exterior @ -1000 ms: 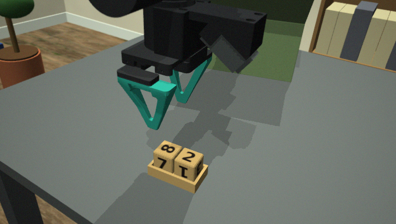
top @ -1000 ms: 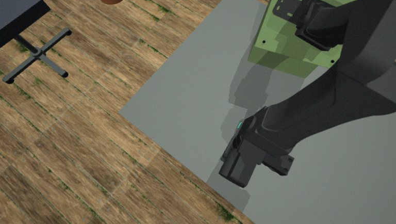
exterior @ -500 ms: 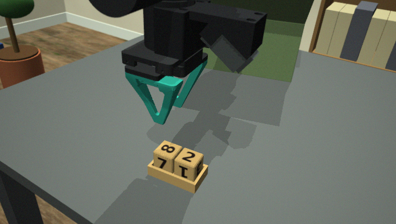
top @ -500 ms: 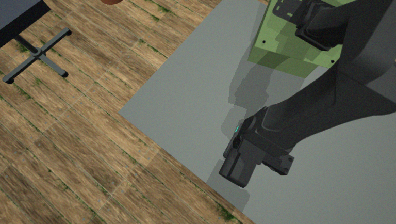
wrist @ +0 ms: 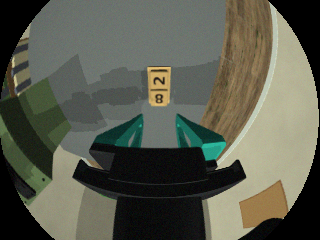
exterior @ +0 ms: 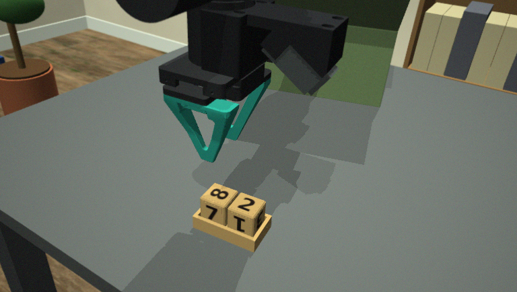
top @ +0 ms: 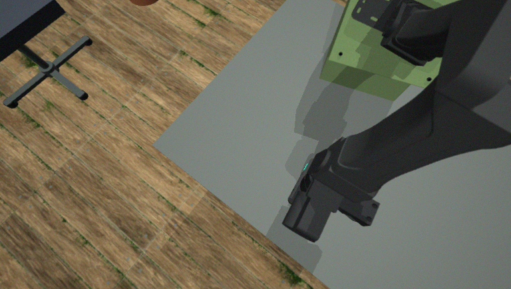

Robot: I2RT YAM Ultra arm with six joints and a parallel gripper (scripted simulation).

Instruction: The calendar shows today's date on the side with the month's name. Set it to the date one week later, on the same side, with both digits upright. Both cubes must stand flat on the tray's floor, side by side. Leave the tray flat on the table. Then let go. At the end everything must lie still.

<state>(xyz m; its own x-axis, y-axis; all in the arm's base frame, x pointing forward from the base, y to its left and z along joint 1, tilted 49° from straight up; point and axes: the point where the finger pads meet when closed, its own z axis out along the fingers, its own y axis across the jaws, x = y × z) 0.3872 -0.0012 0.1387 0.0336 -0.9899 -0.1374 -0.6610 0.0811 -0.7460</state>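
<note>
My gripper is now 20 mm to the right of the tray and 100 mm above it.
</note>
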